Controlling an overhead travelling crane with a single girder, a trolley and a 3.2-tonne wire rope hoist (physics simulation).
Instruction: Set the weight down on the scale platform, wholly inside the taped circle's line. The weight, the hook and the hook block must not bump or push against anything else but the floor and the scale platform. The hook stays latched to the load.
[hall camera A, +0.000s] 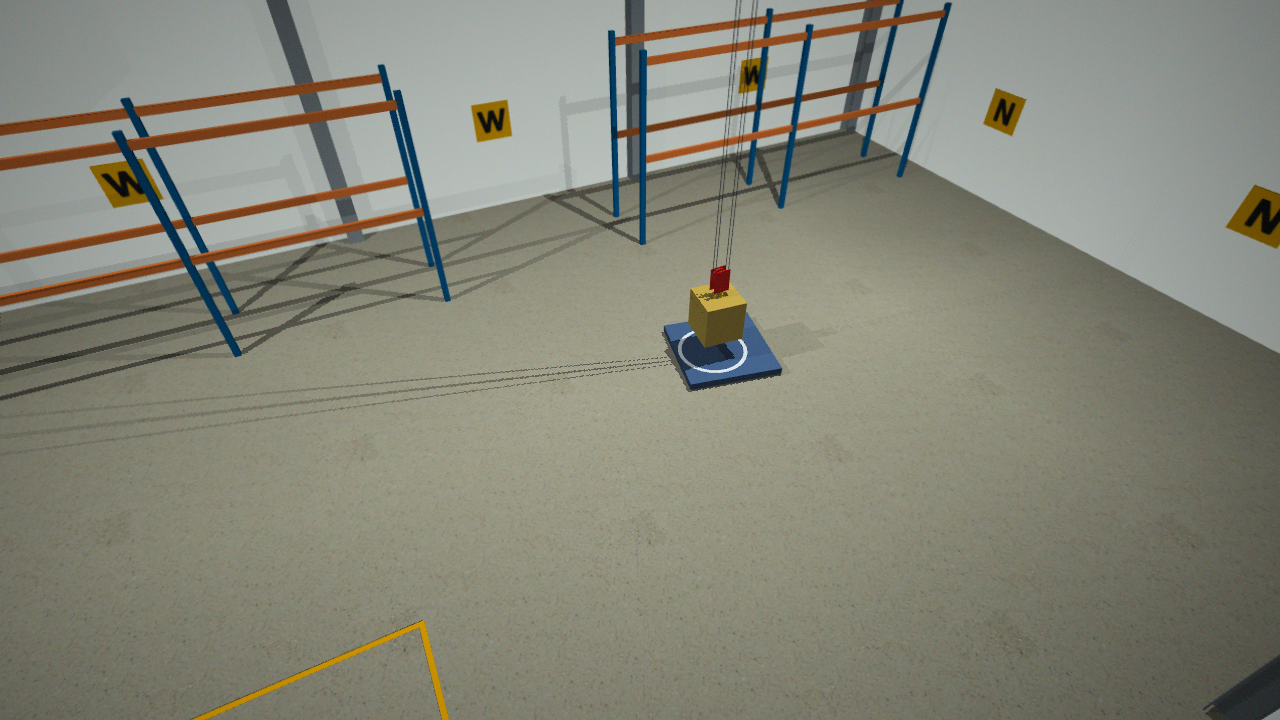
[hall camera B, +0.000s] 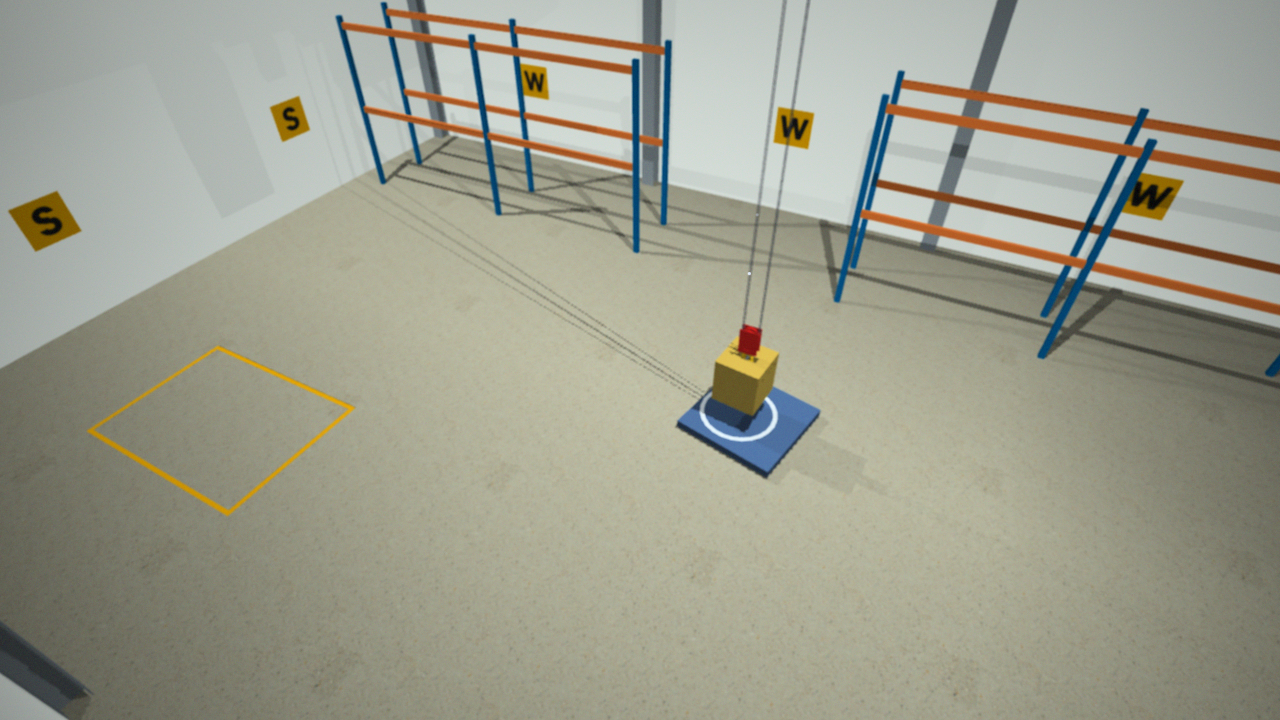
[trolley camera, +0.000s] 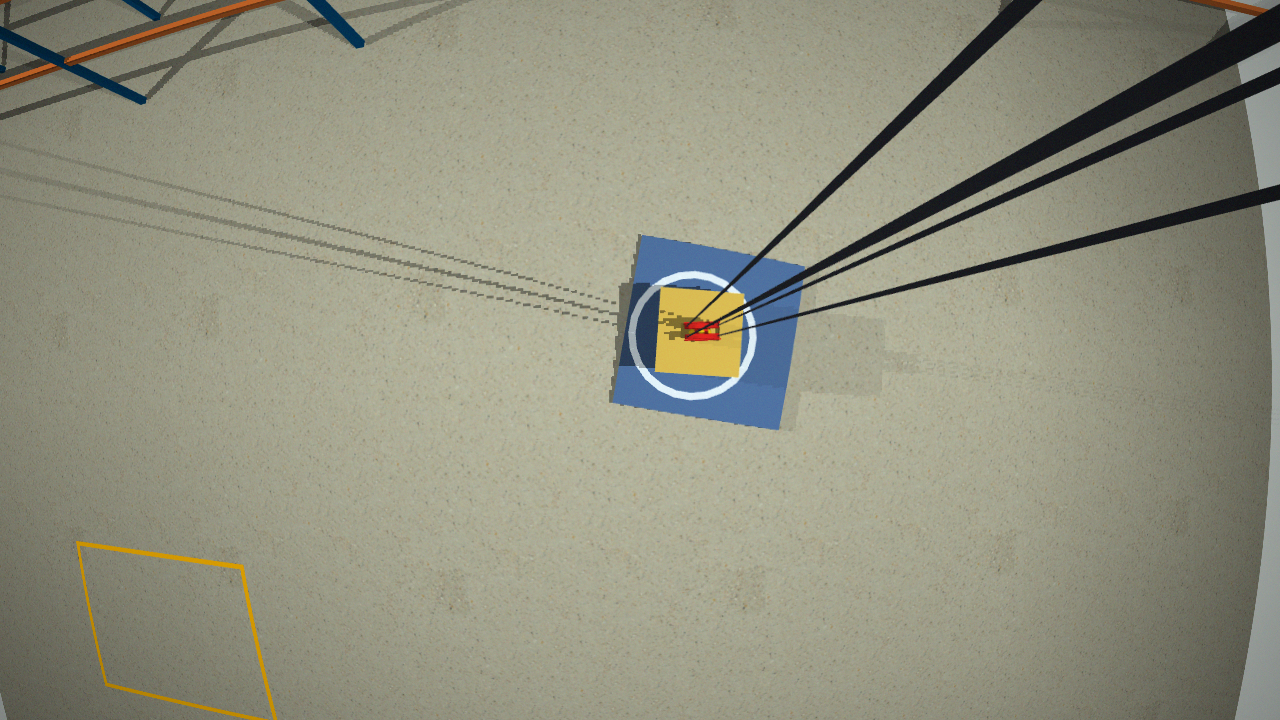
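The yellow box-shaped weight (hall camera A: 716, 324) (hall camera B: 741, 386) (trolley camera: 684, 358) hangs upright, a little above the blue scale platform (hall camera A: 762, 360) (hall camera B: 793, 419) (trolley camera: 775, 358). Its shadow falls on the platform below it and to the left in the trolley view. The white taped circle (hall camera A: 713, 370) (hall camera B: 739, 438) (trolley camera: 691, 396) shows around it. In the trolley view the weight's top sits right of the circle's centre, with its right corners over the line. My red hook block (hall camera A: 720, 280) (hall camera B: 750, 340) (trolley camera: 702, 331) is above the weight's top, on the ropes; the hook is latched to the weight, its detail too small to see.
Blue and orange racks stand along the W wall, one rack (hall camera A: 176, 241) (hall camera B: 1096, 250) and another rack (hall camera A: 642, 147) (hall camera B: 635, 152), well away from the weight. A yellow marked rectangle (hall camera A: 313, 668) (hall camera B: 286, 377) (trolley camera: 161, 555) is on the floor.
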